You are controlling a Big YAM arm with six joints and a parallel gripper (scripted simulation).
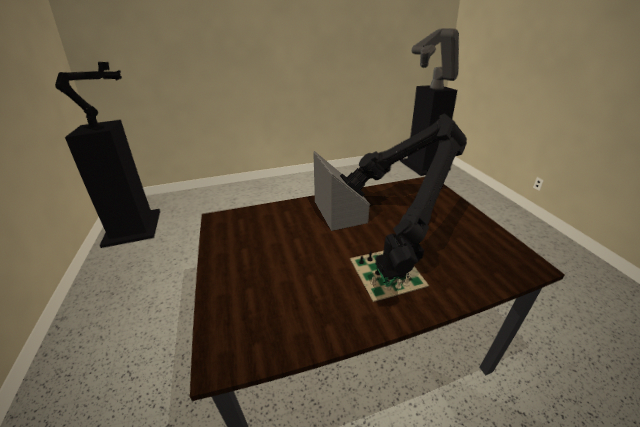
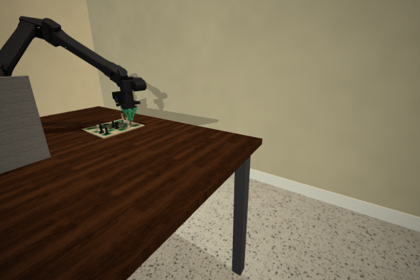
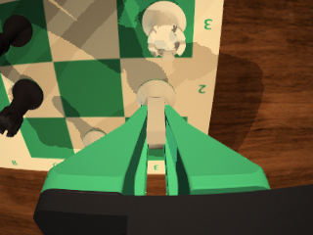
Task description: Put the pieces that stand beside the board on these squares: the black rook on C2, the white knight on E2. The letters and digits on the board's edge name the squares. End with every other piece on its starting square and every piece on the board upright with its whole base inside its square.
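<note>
My hand is 1 cm above the white knight. Round my hand: black rook (8 cm behind, 1 cm to the left, 1 cm below); green-and-cream chessboard (7 cm behind, 5 cm to the left, 3 cm below).
</note>
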